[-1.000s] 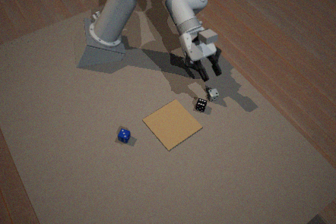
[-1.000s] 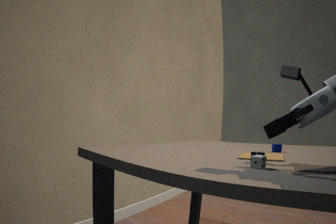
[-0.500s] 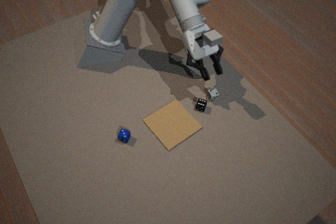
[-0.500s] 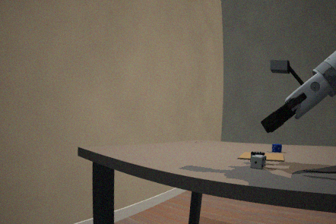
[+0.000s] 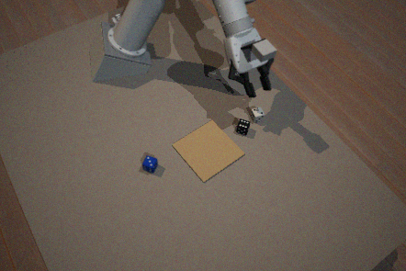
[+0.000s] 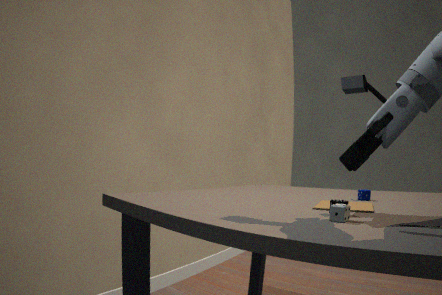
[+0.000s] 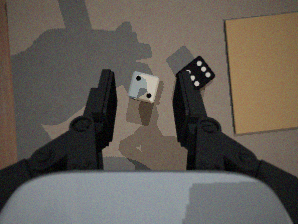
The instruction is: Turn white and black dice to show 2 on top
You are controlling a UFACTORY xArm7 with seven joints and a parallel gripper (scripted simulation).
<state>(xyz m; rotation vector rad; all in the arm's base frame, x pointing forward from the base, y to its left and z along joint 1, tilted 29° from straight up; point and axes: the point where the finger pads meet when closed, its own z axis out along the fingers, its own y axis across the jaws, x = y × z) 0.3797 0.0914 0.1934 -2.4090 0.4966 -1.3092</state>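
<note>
The white die lies 2 cm ahead of my hand and 10 cm below it. Round my hand: blue die: 3 cm behind, 33 cm to the right, 10 cm below; black die: 3 cm ahead, 6 cm to the right, 10 cm below; tan mat: 2 cm ahead, 18 cm to the right, 11 cm below.
</note>
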